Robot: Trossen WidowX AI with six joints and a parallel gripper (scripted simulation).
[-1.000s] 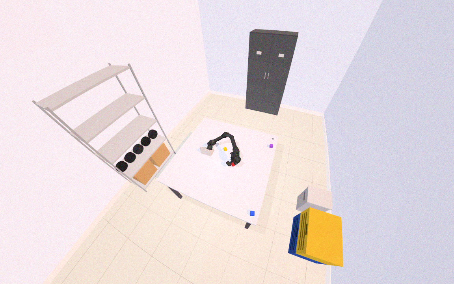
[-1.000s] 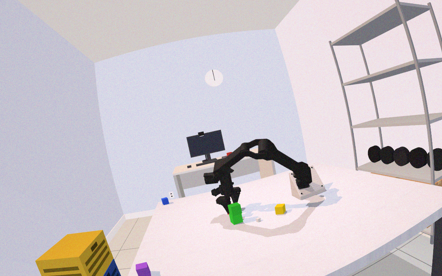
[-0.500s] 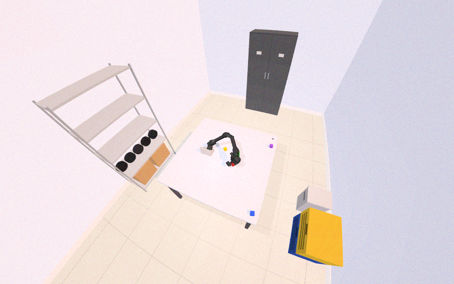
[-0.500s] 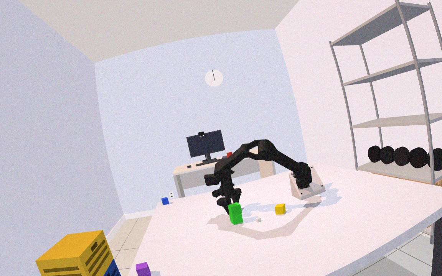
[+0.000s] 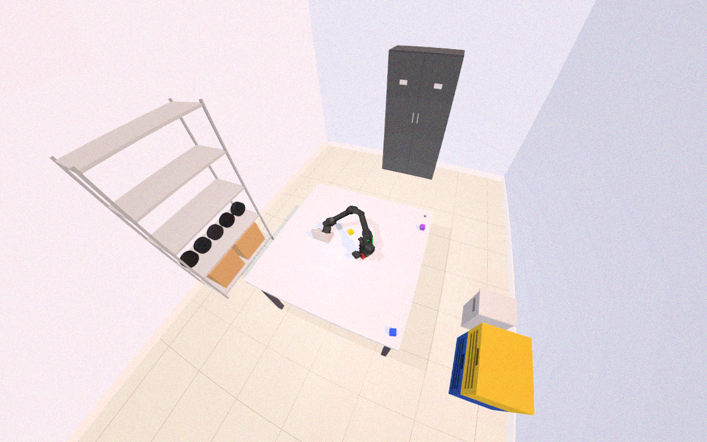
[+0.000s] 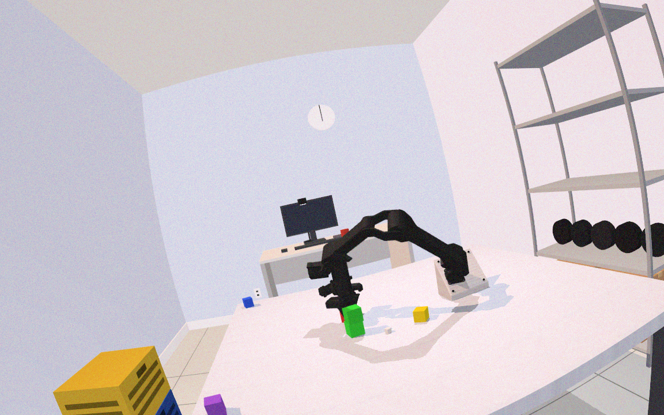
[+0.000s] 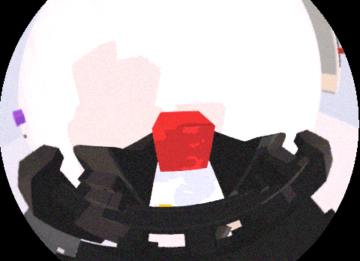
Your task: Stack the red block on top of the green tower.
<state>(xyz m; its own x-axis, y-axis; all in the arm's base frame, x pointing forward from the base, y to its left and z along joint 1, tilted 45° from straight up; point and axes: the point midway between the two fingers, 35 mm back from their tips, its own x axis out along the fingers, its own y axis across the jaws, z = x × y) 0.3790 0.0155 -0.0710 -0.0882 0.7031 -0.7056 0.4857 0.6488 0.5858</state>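
The tiny white piece is 200 mm to the left of my gripper tip and 90 mm behind it. Round my gripper tip: yellow block: 210 mm behind, 170 mm to the left, 10 mm above; purple block: 500 mm to the left, 360 mm ahead, 10 mm above; red block: 10 mm above.
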